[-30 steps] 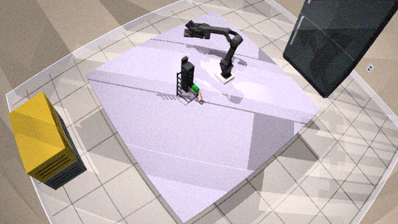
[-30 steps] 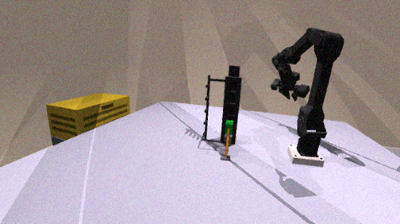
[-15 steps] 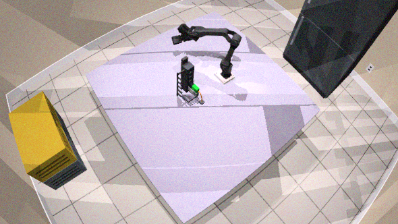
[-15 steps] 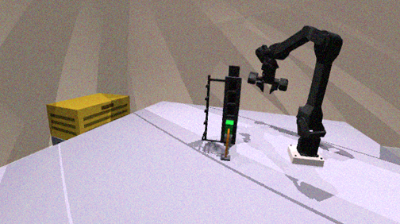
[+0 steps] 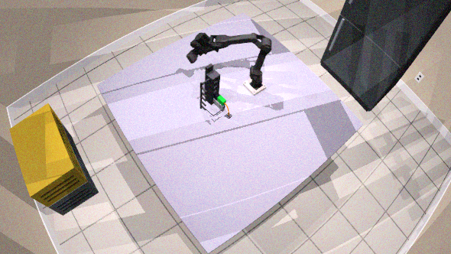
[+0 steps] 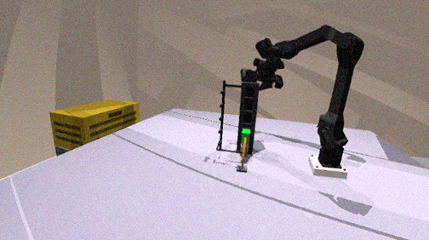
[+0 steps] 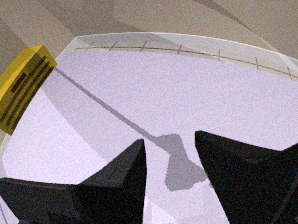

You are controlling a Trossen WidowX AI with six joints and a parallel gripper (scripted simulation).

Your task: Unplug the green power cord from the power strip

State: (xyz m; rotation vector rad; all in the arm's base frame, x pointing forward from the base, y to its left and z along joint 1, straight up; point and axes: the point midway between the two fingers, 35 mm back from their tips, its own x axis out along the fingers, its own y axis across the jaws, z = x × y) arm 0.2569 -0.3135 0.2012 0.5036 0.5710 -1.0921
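Right now the green plug is 310 mm to the left of my gripper tip, 110 mm below it and 10 mm ahead of it.
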